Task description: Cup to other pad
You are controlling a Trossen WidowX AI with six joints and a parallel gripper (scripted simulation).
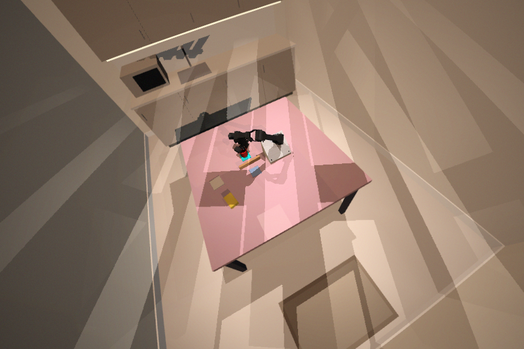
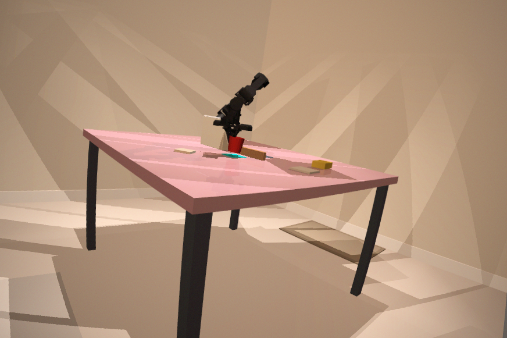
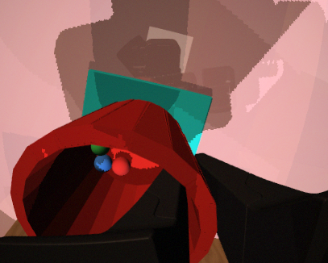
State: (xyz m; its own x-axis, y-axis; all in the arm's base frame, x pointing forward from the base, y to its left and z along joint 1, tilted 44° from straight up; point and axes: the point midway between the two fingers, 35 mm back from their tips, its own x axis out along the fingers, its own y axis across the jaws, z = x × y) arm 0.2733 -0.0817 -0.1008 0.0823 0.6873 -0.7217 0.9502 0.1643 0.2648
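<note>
My gripper tip is 50 mm short of the green marble, 20 mm above it and 10 mm to the right of it. Also, from my gripper tip: pale blue-grey pad 210 mm to the left, 70 mm below, 30 mm ahead; then wooden bar 110 mm to the left, 50 mm below, 30 mm ahead; then cyan pad 70 mm below, 30 mm ahead, 10 mm to the left.
</note>
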